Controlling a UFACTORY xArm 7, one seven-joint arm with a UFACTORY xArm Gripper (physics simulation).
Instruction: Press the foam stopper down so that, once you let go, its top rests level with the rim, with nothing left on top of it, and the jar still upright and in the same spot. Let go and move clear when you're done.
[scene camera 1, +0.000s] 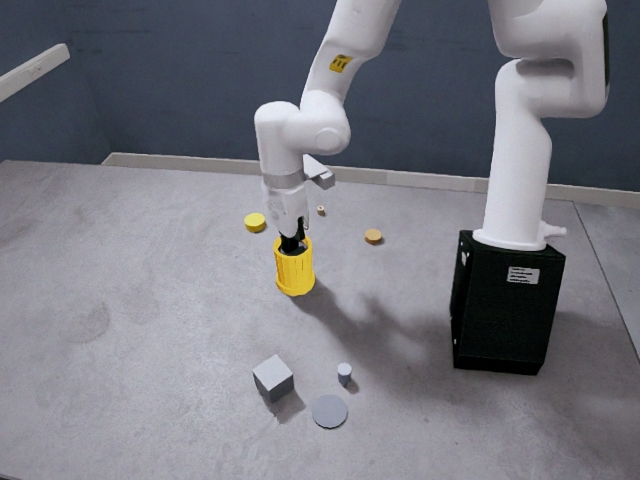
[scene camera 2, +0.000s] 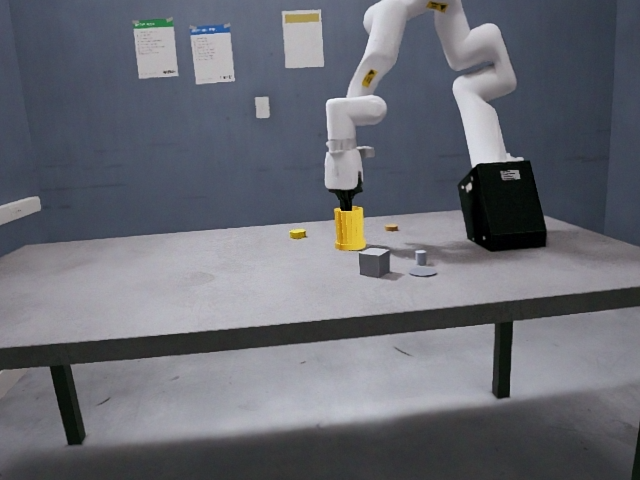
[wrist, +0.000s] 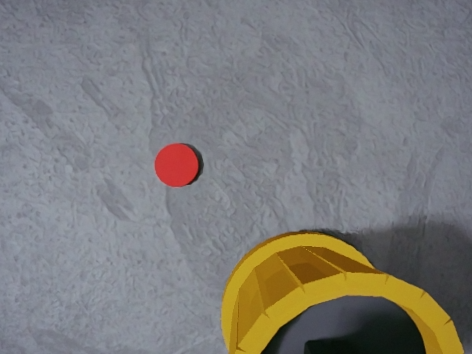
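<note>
The yellow ribbed jar (scene camera 1: 295, 274) (scene camera 2: 349, 232) (wrist: 350, 284) stands upright on the table. The dark grey foam stopper (scene camera 1: 299, 251) (wrist: 362, 312) is inside its mouth, and its visible top lies below the rim under the gripper. Part of the yellow inner wall shows above it. My gripper (scene camera 1: 290, 248) (scene camera 2: 345, 208) (wrist: 332, 348) is shut and empty, pointing down, with its fingertips in the jar's mouth on the stopper. Exact contact is hidden, and in scene camera 2 the stopper is hidden behind the jar's wall.
A yellow disc (scene camera 1: 254, 222) (scene camera 2: 297, 234), an orange disc (scene camera 1: 373, 236) (scene camera 2: 391, 227) and a small tan ring (scene camera 1: 321, 210) lie behind the jar. A grey cube (scene camera 1: 273, 378) (scene camera 2: 374, 262), a small cylinder (scene camera 1: 344, 373) (scene camera 2: 420, 257) and a flat disc (scene camera 1: 329, 411) (scene camera 2: 422, 271) are in front. A red disc (wrist: 177, 165) is nearby.
</note>
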